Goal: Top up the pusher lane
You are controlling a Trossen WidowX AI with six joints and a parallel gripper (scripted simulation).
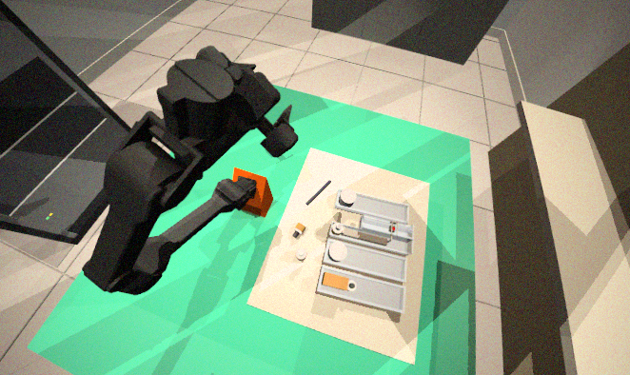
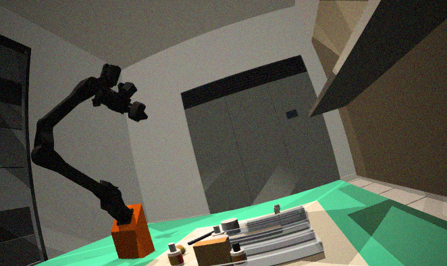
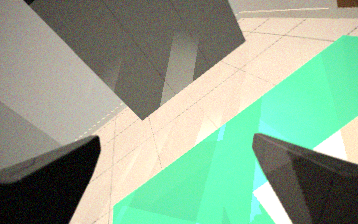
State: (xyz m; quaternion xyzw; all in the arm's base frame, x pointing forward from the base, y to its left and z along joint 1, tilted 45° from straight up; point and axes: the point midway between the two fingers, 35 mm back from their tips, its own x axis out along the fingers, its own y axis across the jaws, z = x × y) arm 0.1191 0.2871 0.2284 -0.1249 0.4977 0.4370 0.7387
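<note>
Now: the brown box 250 mm ahead of my gripper tip, 260 mm to the right of it and 460 mm below it. Round my gripper tip: pusher plate: 320 mm ahead, 60 mm to the right, 450 mm below; black rod: 110 mm ahead, 40 mm to the left, 500 mm below; grey lane rack: 360 mm ahead, 60 mm to the right, 480 mm below.
</note>
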